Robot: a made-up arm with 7 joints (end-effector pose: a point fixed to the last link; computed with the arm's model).
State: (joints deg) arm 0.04 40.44 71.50 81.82 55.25 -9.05 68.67
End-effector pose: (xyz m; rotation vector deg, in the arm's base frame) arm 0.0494 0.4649 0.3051 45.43 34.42 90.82
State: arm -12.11 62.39 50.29 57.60 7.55 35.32 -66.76
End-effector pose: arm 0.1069 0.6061 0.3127 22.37 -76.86 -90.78
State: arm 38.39 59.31 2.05 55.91 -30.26 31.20 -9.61
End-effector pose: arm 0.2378 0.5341 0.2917 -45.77 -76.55 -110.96
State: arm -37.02 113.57 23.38 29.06 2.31 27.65 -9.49
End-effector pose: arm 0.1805 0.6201 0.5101 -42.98 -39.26 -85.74
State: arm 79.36 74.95 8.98 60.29 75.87 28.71 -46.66
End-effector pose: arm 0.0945 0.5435 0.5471 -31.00 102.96 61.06
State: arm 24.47 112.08 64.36 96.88 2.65 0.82 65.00
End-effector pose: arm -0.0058 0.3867 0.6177 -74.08 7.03 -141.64
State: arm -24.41 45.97 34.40 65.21 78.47 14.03 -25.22
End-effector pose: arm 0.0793 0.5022 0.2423 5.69 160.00 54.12
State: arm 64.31 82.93 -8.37 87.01 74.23 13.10 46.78
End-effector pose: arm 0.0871 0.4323 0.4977 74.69 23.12 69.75
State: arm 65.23 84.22 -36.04 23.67 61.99 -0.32 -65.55
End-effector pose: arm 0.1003 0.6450 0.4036 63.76 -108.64 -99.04
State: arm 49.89 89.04 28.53 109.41 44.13 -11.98 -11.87
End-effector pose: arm 0.0403 0.3725 0.5187 0.89 -2.95 122.61
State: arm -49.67 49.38 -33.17 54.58 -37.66 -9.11 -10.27
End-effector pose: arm -0.2022 0.4445 0.1801 -166.74 -4.34 -19.45
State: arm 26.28 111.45 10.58 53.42 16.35 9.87 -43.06
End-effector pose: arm 0.0668 0.5612 0.5946 21.54 -46.42 -143.82
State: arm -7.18 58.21 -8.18 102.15 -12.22 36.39 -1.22
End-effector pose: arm 0.1333 0.3634 0.2190 -116.90 -58.71 -103.39
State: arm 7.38 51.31 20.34 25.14 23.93 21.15 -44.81
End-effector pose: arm 0.1140 0.5595 0.1431 -9.20 -113.96 -65.64
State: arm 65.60 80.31 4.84 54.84 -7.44 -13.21 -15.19
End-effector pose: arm 0.1342 0.5653 0.4591 2.65 -55.29 -170.66
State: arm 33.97 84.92 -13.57 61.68 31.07 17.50 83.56
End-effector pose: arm 0.1245 0.5202 0.4141 134.13 66.95 34.44
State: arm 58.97 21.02 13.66 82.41 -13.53 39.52 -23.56
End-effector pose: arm 0.3381 0.3178 0.4040 15.21 111.13 111.61
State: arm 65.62 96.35 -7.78 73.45 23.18 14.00 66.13
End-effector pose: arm 0.0537 0.4953 0.5021 108.83 56.04 107.01
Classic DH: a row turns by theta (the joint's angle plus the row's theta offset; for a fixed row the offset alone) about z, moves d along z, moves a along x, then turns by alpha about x. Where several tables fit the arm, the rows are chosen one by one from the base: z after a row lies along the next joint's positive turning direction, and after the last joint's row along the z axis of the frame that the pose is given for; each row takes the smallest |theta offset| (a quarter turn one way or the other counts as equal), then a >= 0, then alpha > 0; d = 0 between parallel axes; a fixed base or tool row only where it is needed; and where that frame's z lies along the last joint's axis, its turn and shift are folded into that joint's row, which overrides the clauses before.
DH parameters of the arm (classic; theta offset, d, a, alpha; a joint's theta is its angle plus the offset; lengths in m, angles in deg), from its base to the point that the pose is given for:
base (fixed): 0 0.4036 0.0171 90
joint 1: 90 -0.2056 0.0185 90
joint 2: -90 -0.0282 0.0107 -90
joint 3: 90 -0.2674 0.0288 -90
joint 4: 0 0.0064 0.0045 90
joint 5: 0 -0.1876 0.0251 90
joint 6: 90 -0.0257 0.0051 90
joint 7: 81.32 -0.0378 -0.0298 -75.83
tool (fixed): -5.43 -0.0022 0 0

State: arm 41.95 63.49 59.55 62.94 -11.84 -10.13 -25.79
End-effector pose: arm 0.1202 0.5687 0.4303 -57.59 74.60 148.40
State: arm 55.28 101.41 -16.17 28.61 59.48 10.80 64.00
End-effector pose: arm -0.0140 0.5952 0.4864 64.16 87.14 84.18
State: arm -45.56 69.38 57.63 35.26 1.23 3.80 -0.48
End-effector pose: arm 0.0102 0.6122 0.2977 -58.48 -87.72 -83.92
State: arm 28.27 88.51 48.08 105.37 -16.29 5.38 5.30
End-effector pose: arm 0.0789 0.4326 0.5437 -8.10 -5.09 -170.77
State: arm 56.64 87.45 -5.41 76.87 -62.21 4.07 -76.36
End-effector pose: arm 0.1229 0.5452 0.5045 50.28 45.24 -133.14
